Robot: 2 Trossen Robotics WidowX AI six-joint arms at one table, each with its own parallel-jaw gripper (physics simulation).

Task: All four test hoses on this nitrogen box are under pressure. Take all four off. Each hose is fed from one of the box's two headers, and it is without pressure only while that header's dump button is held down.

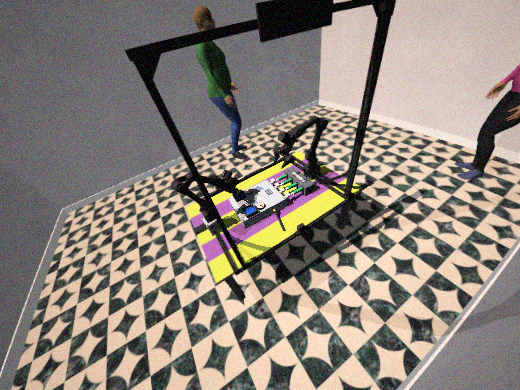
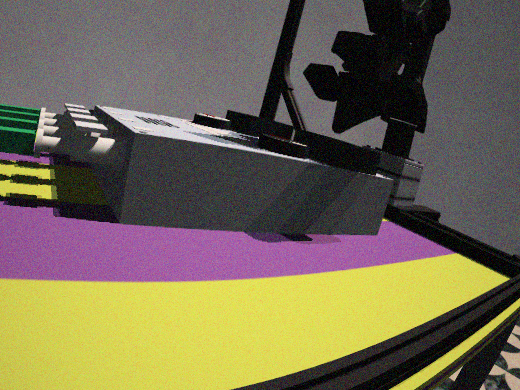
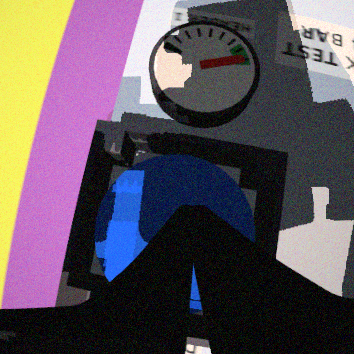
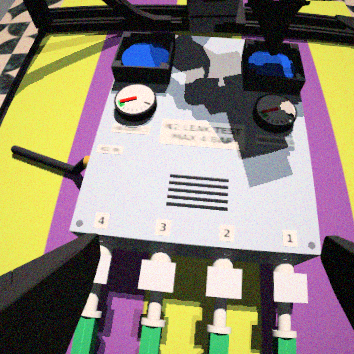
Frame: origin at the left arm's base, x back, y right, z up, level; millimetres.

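Where they show: left gripper, fingertip midpoint: (image 2: 335, 131) (image 3: 190, 216) (image 4: 272, 54); right gripper, fingertip midpoint: (image 1: 277, 166) (image 4: 212, 246); left arm's base, origin of the base link: (image 1: 210, 218) (image 2: 394, 155); right arm's base, origin of the base link: (image 1: 311, 166).
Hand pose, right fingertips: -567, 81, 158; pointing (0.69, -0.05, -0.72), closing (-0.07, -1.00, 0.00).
Things, the pixels of their top centre, and the offset from my right fingertips, as dx, dy, dz. "pt": a spot on its surface instead.
- header 1 gauge, surface spot: (image 3: 205, 95) (image 4: 272, 99) pt +227, -124, -175
- header 1 blue button, middle of its top: (image 3: 174, 232) (image 4: 271, 65) +294, -138, -173
- black pipe, surface spot: (image 4: 45, 160) pt +196, +217, -256
- grey block, surface spot: (image 1: 308, 186) pt -142, +162, -191
The grey nitrogen box (image 1: 262, 192) (image 2: 250, 190) (image 4: 135, 200) has green hoses at ports 4 (image 4: 85, 335), 3 (image 4: 151, 340), 2 (image 4: 219, 342) and 1 (image 4: 286, 345). All four appear attached behind white blocks. The header 1 gauge (image 3: 205, 95) (image 4: 275, 112) has its needle in the green; so does the other gauge (image 4: 135, 101). My left gripper (image 2: 342, 127) (image 3: 190, 216) is shut and empty, above the header 1 blue button (image 3: 125, 225) (image 4: 272, 65). The other blue button (image 4: 145, 54) is untouched. My right gripper (image 4: 212, 246) is open above the hose end, its fingers outside the outer hoses.
Black guards (image 3: 272, 200) (image 4: 117, 70) surround the buttons. A black pipe (image 4: 45, 160) sticks out beside the box. A grey block (image 1: 308, 186) stands at the hoses' far end. A black frame post (image 1: 170, 125) rises near the table. Two people stand beyond.
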